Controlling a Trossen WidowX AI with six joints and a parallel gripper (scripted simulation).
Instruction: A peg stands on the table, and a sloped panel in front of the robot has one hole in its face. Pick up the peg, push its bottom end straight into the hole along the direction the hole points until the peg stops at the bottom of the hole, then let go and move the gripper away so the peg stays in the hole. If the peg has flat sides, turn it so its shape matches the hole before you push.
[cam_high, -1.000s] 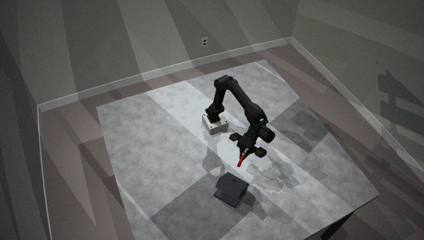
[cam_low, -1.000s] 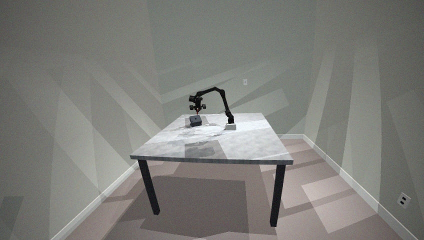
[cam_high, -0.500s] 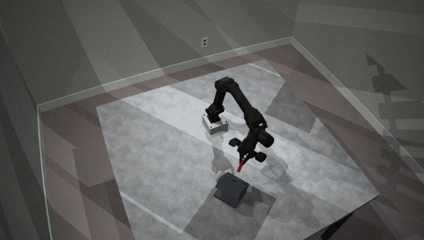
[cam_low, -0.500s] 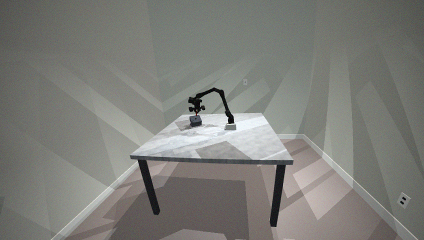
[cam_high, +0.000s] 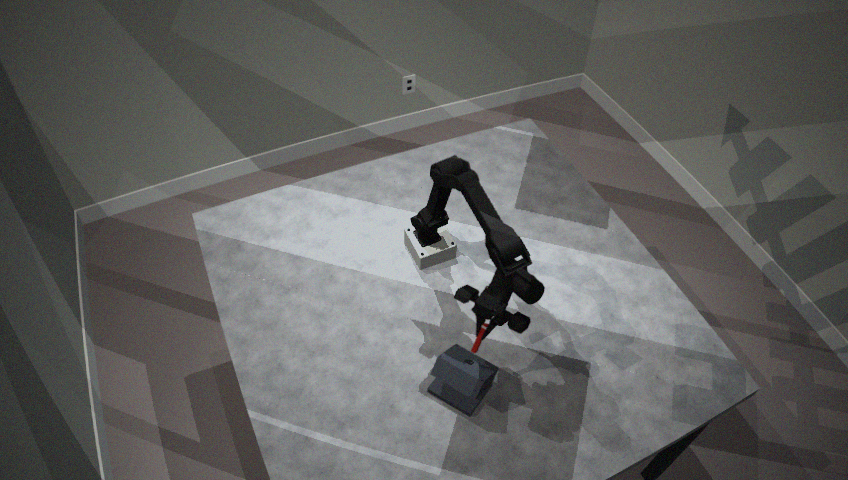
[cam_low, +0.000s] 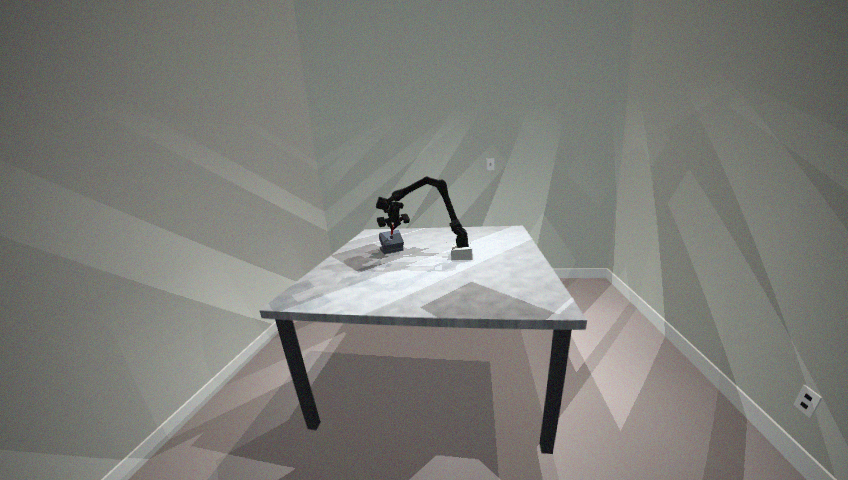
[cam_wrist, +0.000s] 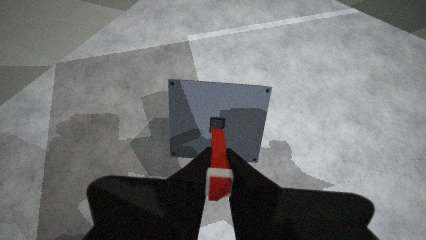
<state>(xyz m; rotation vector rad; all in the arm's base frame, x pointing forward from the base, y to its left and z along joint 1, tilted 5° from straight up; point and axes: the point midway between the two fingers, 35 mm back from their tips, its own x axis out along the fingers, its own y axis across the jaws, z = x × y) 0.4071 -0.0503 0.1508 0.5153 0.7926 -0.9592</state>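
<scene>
My gripper tip is now 3 cm short of the sloped grey panel, 5 cm to the left of it and 8 cm above it. From my gripper tip the other things lie so: red peg: 1 cm to the left, 1 cm above; then flat dark foot: 4 cm ahead, 6 cm to the right, 14 cm below.
</scene>
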